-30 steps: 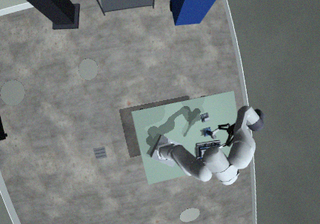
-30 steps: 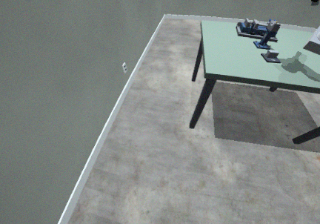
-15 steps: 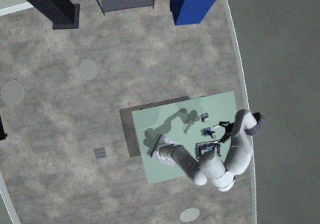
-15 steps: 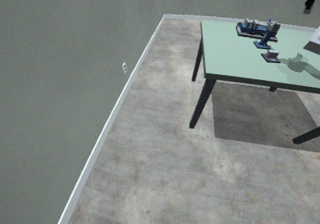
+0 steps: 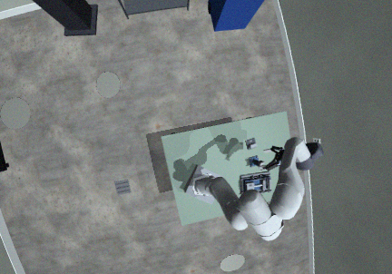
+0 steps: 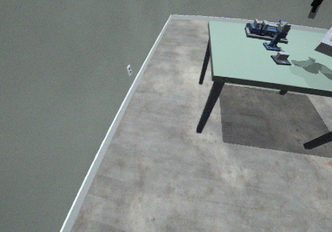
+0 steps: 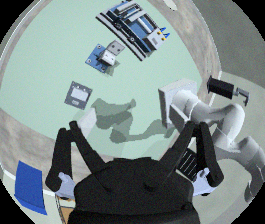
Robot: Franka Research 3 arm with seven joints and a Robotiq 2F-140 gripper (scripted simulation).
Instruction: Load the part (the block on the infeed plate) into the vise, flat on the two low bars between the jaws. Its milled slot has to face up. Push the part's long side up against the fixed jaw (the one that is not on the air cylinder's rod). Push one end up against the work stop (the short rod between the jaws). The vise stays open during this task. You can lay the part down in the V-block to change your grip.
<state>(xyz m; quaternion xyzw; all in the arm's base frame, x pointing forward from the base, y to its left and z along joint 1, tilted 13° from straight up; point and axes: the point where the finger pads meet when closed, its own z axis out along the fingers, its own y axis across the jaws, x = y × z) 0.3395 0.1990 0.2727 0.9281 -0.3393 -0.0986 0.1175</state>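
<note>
My hand is 25 cm above the part, 6 cm to the right of it and 5 cm short of it. Round my hand: vise (30 cm to the right, 24 cm below, 10 cm ahead).
</note>
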